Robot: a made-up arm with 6 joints. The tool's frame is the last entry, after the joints. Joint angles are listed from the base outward.
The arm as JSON. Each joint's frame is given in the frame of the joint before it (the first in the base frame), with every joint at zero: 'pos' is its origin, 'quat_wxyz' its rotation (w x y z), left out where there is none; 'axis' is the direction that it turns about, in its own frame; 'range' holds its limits. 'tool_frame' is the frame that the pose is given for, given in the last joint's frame.
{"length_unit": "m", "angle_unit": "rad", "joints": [
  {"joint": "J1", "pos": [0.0, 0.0, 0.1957], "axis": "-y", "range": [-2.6, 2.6]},
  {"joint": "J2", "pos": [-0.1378, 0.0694, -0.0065], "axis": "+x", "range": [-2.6, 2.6]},
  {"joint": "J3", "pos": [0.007, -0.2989, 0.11], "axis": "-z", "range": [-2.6, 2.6]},
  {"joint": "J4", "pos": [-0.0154, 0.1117, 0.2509], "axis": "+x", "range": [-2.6, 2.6]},
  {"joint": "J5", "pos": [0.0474, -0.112, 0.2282], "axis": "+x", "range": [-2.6, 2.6]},
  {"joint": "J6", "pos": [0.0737, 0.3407, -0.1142], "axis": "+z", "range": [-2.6, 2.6]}
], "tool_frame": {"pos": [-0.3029, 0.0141, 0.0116]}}
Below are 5 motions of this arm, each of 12 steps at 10 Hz.
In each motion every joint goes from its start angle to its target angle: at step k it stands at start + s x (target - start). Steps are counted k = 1, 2, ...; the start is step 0. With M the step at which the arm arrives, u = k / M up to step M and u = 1 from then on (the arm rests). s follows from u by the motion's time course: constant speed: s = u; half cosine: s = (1 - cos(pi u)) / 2; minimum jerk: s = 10 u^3 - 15 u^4 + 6 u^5.
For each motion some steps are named. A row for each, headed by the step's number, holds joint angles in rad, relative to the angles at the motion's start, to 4 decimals.
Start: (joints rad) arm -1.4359 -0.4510 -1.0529 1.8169 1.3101 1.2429
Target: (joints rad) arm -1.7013 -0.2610 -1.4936 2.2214 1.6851 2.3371
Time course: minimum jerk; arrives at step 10
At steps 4, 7, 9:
4: -0.0842 0.0603 -0.1399 0.1284 0.1190 0.3473
7: -0.2221 0.1590 -0.3688 0.3385 0.3138 0.9158
9: -0.2631 0.1884 -0.4369 0.4010 0.3718 1.0848

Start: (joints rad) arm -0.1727 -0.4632 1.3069 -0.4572 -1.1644 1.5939
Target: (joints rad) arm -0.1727 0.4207 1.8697 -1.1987 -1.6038 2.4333
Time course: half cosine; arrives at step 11
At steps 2, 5, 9, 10, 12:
2: 0.0000 0.0702 0.0447 -0.0589 -0.0349 0.0666
5: 0.0000 0.3791 0.2414 -0.3180 -0.1884 0.3600
9: 0.0000 0.8137 0.5181 -0.6826 -0.4045 0.7728
10: 0.0000 0.8660 0.5514 -0.7265 -0.4305 0.8224
12: 0.0000 0.8839 0.5628 -0.7415 -0.4394 0.8394

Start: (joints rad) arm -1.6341 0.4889 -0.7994 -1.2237 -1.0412 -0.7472
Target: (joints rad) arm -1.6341 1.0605 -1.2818 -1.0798 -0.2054 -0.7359
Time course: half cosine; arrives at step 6
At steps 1, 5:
1: 0.0000 0.0383 -0.0323 0.0096 0.0560 0.0008
5: 0.0000 0.5333 -0.4501 0.1343 0.7798 0.0105

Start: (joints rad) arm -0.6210 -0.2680 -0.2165 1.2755 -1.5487 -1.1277
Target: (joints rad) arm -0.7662 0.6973 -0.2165 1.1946 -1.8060 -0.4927
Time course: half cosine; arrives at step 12
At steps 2, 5, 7, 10, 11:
2: -0.0097 0.0647 0.0000 -0.0054 -0.0172 0.0425
5: -0.0538 0.3577 0.0000 -0.0300 -0.0954 0.2353
7: -0.0914 0.6076 0.0000 -0.0509 -0.1619 0.3997
10: -0.1355 0.9006 0.0000 -0.0755 -0.2401 0.5925
11: -0.1427 0.9489 0.0000 -0.0795 -0.2529 0.6242

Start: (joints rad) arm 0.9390 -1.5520 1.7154 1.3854 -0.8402 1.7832
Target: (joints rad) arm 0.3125 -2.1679 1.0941 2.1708 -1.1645 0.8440
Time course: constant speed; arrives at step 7
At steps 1, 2, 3, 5, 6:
1: -0.0895 -0.0880 -0.0888 0.1122 -0.0463 -0.1342
2: -0.1790 -0.1760 -0.1775 0.2244 -0.0927 -0.2683
3: -0.2685 -0.2640 -0.2663 0.3366 -0.1390 -0.4025
5: -0.4475 -0.4399 -0.4438 0.5610 -0.2316 -0.6709
6: -0.5370 -0.5279 -0.5325 0.6732 -0.2780 -0.8050

